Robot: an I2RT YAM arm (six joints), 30 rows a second.
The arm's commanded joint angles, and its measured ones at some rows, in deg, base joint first. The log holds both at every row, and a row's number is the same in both.
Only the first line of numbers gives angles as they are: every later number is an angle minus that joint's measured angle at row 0.
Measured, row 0:
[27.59, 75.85, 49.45, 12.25, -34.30, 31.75]
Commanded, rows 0 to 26:
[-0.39, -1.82, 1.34, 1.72, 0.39, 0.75]
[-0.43, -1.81, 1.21, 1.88, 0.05, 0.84]
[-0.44, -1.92, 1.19, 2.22, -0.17, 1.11]
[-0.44, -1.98, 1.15, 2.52, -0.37, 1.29]
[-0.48, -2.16, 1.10, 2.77, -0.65, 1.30]
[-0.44, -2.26, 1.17, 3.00, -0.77, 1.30]
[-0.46, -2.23, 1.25, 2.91, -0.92, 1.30]
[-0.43, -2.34, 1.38, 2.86, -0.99, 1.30]
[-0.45, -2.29, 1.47, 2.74, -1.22, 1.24]
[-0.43, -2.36, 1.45, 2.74, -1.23, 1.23]
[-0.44, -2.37, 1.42, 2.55, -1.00, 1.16]
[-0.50, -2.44, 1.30, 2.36, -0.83, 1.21]
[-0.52, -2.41, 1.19, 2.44, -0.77, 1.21]
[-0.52, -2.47, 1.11, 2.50, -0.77, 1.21]
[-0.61, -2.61, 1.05, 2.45, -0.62, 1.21]
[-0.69, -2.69, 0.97, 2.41, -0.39, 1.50]
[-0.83, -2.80, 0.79, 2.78, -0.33, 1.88]
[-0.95, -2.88, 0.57, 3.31, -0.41, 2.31]
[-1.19, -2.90, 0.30, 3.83, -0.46, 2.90]
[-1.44, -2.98, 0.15, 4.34, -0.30, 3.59]
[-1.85, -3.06, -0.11, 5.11, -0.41, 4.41]
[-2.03, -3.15, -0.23, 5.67, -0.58, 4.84]
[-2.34, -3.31, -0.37, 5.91, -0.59, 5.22]
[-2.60, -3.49, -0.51, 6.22, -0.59, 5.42]
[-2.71, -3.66, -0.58, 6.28, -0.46, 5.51]
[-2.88, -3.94, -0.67, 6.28, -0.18, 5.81]
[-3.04, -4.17, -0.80, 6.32, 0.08, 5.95]
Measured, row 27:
[-2.12, -2.12, -0.52, 2.21, -0.64, 4.46]
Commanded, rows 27 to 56:
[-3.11, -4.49, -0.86, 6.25, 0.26, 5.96]
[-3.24, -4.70, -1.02, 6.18, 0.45, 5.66]
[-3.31, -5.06, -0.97, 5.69, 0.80, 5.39]
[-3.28, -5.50, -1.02, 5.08, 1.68, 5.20]
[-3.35, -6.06, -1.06, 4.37, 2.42, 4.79]
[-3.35, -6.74, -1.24, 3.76, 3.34, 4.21]
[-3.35, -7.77, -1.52, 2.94, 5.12, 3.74]
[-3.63, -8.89, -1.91, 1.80, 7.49, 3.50]
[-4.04, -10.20, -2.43, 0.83, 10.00, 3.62]
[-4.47, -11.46, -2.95, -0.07, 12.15, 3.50]
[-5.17, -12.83, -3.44, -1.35, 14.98, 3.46]
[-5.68, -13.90, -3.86, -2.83, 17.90, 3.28]
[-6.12, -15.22, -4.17, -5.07, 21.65, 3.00]
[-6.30, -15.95, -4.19, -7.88, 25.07, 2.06]
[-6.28, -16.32, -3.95, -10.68, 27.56, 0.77]
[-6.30, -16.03, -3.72, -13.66, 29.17, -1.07]
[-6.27, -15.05, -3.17, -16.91, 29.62, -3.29]
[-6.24, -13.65, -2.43, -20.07, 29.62, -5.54]
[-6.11, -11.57, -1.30, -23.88, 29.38, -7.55]
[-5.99, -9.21, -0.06, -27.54, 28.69, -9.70]
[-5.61, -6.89, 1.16, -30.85, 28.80, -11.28]
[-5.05, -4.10, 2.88, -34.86, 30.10, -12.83]
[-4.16, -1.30, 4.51, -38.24, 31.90, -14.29]
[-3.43, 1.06, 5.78, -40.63, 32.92, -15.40]
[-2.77, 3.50, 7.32, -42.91, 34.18, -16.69]
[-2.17, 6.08, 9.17, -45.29, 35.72, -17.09]
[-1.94, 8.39, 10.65, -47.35, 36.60, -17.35]
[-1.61, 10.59, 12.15, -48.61, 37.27, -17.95]
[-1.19, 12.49, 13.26, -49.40, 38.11, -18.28]
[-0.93, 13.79, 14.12, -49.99, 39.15, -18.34]
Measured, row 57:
[-1.74, 11.44, 10.65, -41.02, 34.11, -14.36]
